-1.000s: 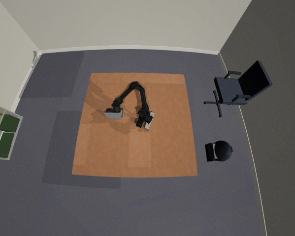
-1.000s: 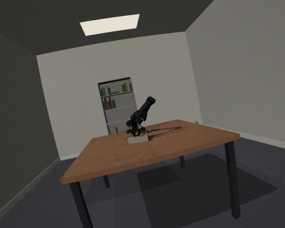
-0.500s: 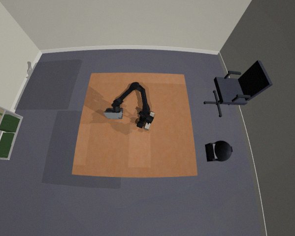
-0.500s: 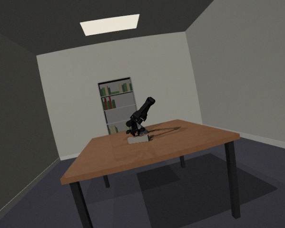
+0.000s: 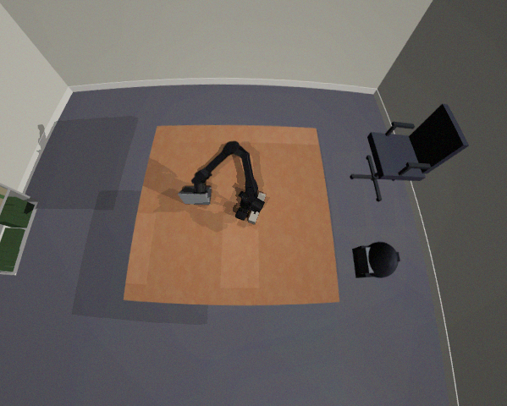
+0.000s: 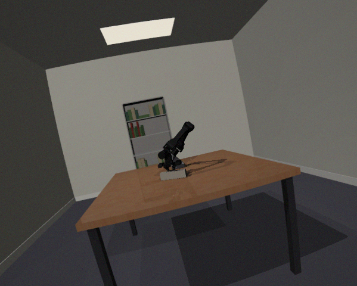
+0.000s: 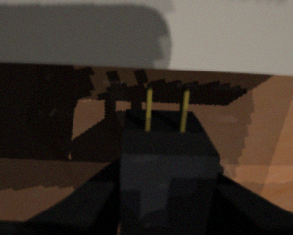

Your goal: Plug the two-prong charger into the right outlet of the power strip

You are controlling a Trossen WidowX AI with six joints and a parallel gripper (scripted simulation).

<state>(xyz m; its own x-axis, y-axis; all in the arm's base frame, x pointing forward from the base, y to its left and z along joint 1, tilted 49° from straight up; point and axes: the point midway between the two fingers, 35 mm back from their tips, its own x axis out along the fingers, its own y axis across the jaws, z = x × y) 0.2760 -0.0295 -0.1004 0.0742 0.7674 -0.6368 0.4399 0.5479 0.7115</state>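
Right now the two-prong charger is 2 cm ahead of my gripper tip, 1 cm to the right of it and 1 cm above it.
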